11 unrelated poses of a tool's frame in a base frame.
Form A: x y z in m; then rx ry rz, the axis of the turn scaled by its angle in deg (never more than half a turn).
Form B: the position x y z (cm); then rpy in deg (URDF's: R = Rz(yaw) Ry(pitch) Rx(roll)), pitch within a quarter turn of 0, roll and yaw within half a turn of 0. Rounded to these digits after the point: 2 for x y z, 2 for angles.
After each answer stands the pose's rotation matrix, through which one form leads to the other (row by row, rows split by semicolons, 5 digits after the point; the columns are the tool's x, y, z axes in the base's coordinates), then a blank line. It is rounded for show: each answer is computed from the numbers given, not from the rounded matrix.
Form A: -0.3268 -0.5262 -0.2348 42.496 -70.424 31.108
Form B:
-32.68 -52.62 -23.48 53.26 -74.82 -4.28
0.26110 -0.72660 -0.63552; -0.01956 0.65424 -0.75604; 0.96511 0.20983 0.15661

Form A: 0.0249 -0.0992 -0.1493 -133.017 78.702 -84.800
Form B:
2.49 -9.92 -14.93 -138.26 -44.13 -78.79
0.13953 -0.64187 0.75401; -0.70410 -0.59972 -0.38023; 0.69625 -0.47785 -0.53563

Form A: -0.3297 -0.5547 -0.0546 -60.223 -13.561 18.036
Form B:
-32.97 -55.47 -5.46 -61.42 -2.36 21.40
0.93025 -0.14086 -0.33880; 0.36459 0.45866 0.81037; 0.04124 -0.87737 0.47803

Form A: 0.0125 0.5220 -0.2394 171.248 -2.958 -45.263
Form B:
1.25 52.20 -23.94 176.27 29.53 -2.96
0.86896 -0.01957 -0.49449; -0.04495 -0.99821 -0.03948; -0.49283 0.05653 -0.86828

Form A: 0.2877 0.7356 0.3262 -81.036 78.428 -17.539
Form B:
28.77 73.56 32.62 -115.23 28.26 -69.99
0.30146 -0.54714 0.78087; -0.82764 0.25648 0.49923; -0.47342 -0.79678 -0.37552

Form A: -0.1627 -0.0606 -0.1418 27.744 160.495 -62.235
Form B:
-16.27 -6.06 -14.18 -139.19 11.76 164.77
-0.94464 0.32730 -0.02286; 0.25715 0.69530 -0.67114; -0.20377 -0.63987 -0.74097

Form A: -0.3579 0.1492 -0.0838 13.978 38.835 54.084
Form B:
-35.79 14.92 -8.38 31.66 25.29 63.71
0.40048 -0.66384 0.63161; 0.81066 0.57801 0.09350; -0.42715 0.47458 0.76962

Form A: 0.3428 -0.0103 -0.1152 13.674 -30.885 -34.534
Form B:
34.28 -1.03 -11.52 23.55 -24.18 -40.66
0.69198 0.47322 -0.54518; -0.59442 0.80203 -0.05832; 0.40965 0.36442 0.83629

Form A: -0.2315 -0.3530 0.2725 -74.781 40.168 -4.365
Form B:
-23.15 -35.30 27.25 -84.31 25.44 -28.48
0.79374 -0.32836 0.51202; -0.43068 0.29104 0.85429; -0.42953 -0.89860 0.08959

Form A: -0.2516 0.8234 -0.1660 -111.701 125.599 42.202
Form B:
-25.16 82.34 -16.60 162.46 23.42 -100.37
-0.16512 -0.95949 -0.22830; -0.90267 0.05375 0.42696; -0.39739 0.27658 -0.87497

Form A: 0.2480 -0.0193 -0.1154 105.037 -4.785 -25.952
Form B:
24.80 -1.93 -11.54 104.32 15.27 -17.11
0.92198 0.17120 -0.34733; -0.28381 -0.31145 -0.90689; -0.26344 0.93471 -0.23856

